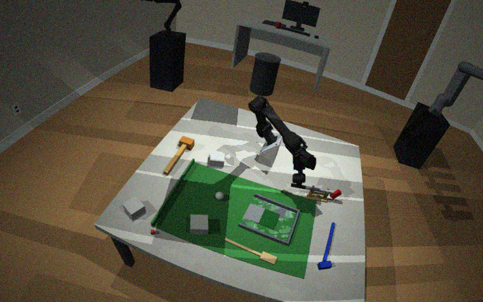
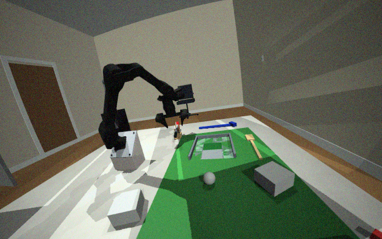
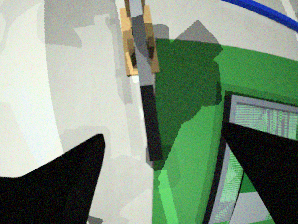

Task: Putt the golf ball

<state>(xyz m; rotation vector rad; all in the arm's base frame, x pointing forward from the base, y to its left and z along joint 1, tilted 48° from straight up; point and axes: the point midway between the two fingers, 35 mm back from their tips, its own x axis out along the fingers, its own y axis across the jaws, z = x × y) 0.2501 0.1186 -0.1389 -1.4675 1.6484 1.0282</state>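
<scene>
My gripper tip is 2 cm past the red putter, 12 cm to the right of it and 6 cm above it. The rest, counted from my gripper tip: green mat 23 cm ahead, 24 cm to the right, 11 cm below; wooden stand 2 cm behind, 13 cm to the left, 8 cm below; blue putter 29 cm ahead, 22 cm to the left, 10 cm below.
</scene>
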